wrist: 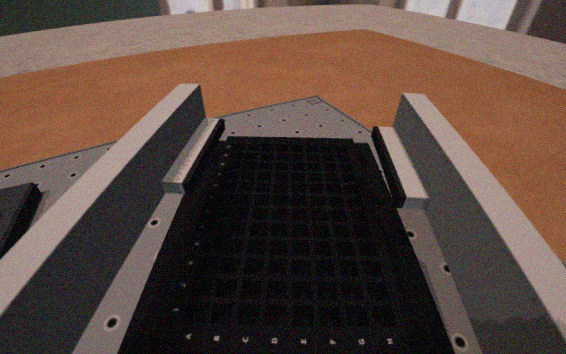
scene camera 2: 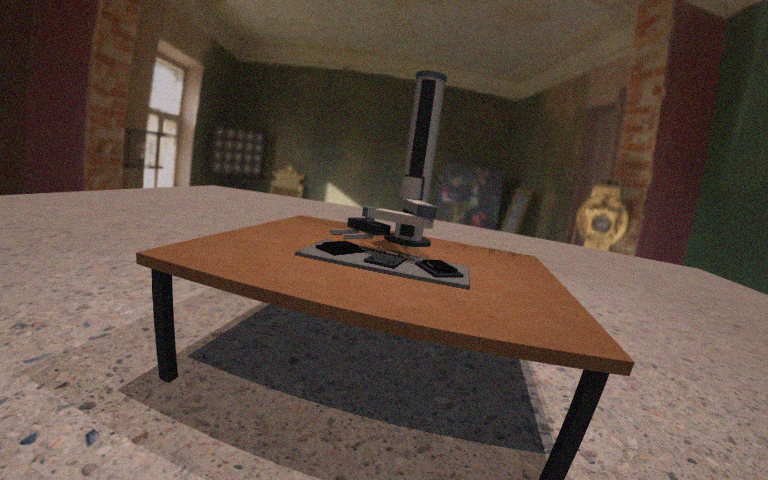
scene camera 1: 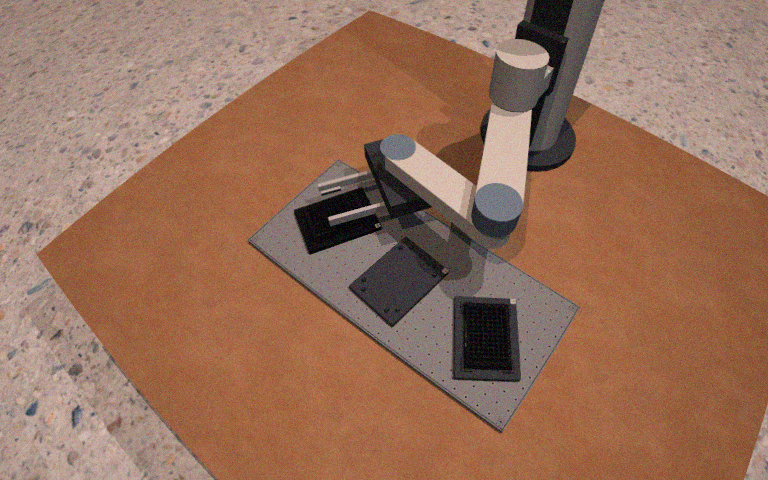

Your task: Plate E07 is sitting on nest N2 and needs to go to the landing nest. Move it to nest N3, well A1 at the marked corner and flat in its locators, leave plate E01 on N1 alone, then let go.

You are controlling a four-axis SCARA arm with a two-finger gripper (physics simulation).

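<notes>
A black well plate (scene camera 1: 320, 226) (scene camera 2: 338, 247) (wrist: 295, 225) sits flat on the left nest; its ID is not readable. Rows A–H and column 1 are at the near end in the wrist view. My gripper (scene camera 1: 324, 203) (scene camera 2: 338, 234) (wrist: 298, 109) is above this plate, one finger over each long side. It is drawn in to about a plate's width, shut with nothing between the pads. The middle nest (scene camera 1: 396, 285) (scene camera 2: 385, 259) is bare, with a light corner mark and small locators. Another dark plate (scene camera 1: 488, 336) (scene camera 2: 438, 266) sits on the right nest (scene camera 1: 516, 350), its ID also unreadable.
The nests stand on a grey perforated board (scene camera 1: 325, 277) (wrist: 280, 122) on an orange-brown table (scene camera 1: 226, 339) (scene camera 2: 339, 300). The arm's column (scene camera 1: 557, 90) (scene camera 2: 424, 130) rises behind the board. The forearm (scene camera 1: 436, 178) reaches over the board's back edge.
</notes>
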